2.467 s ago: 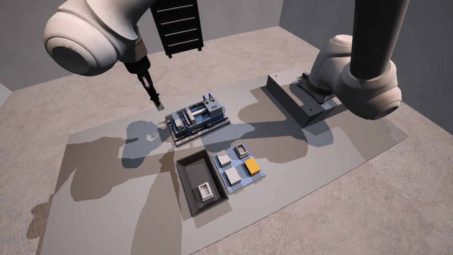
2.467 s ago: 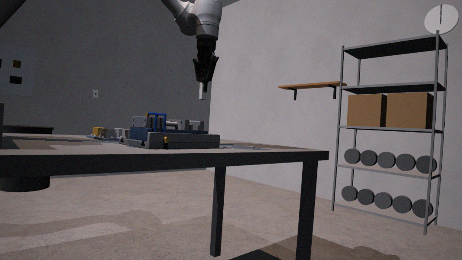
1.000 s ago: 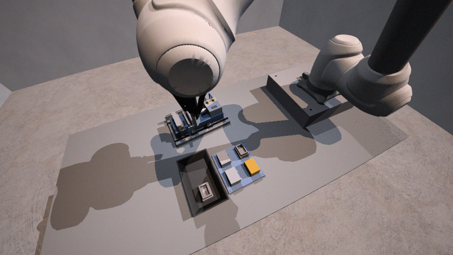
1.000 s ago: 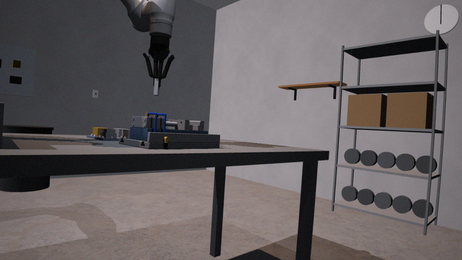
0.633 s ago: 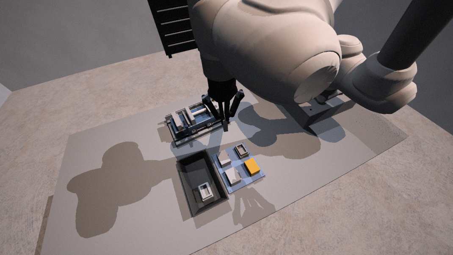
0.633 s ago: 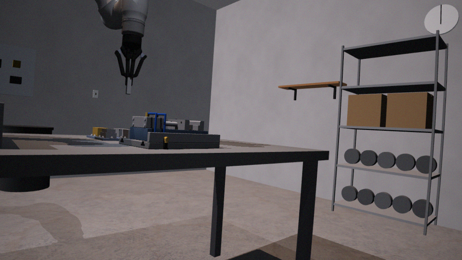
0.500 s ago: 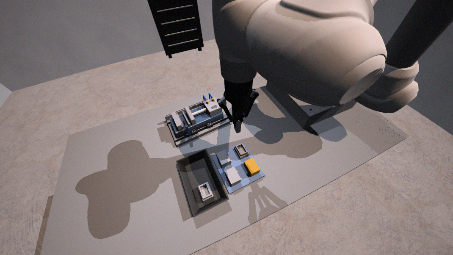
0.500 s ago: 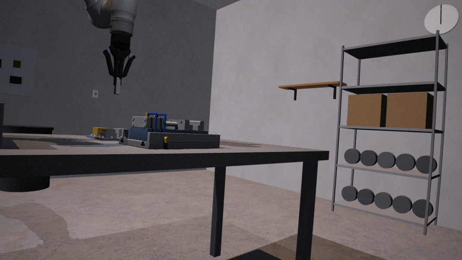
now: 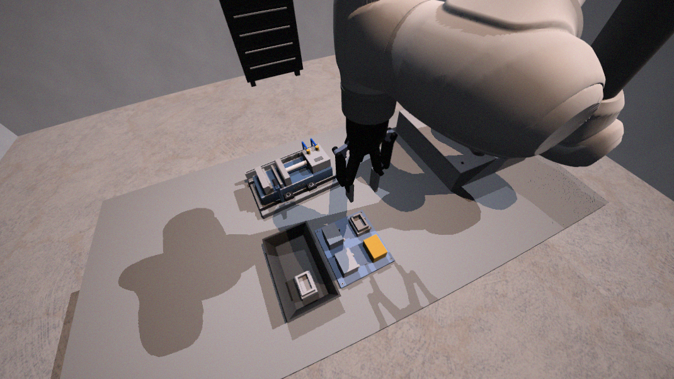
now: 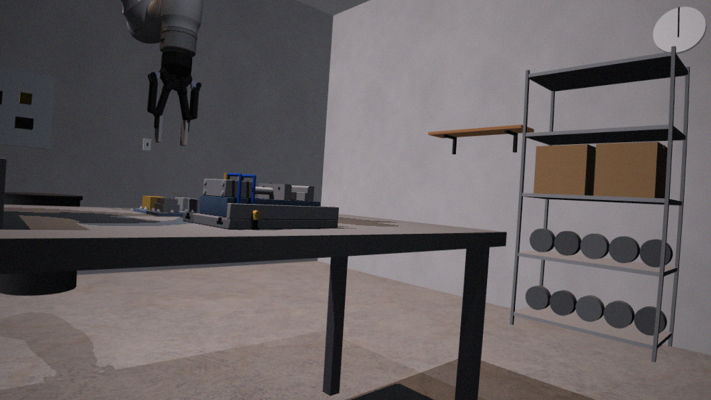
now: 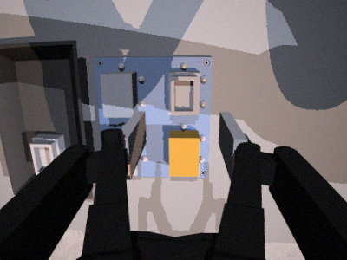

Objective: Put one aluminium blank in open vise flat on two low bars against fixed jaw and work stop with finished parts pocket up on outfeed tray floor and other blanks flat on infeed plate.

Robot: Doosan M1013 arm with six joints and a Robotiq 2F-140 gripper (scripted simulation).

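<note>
My hand is 210 mm above the infeed plate, 50 mm short of it and 40 mm to the right of it. The rest, counted from my hand: work stop 220 mm to the right, 180 mm ahead, 120 mm below; then vise hose block 270 mm to the right, 140 mm below, 20 mm ahead; then brass blank 190 mm below, 90 mm to the left.
</note>
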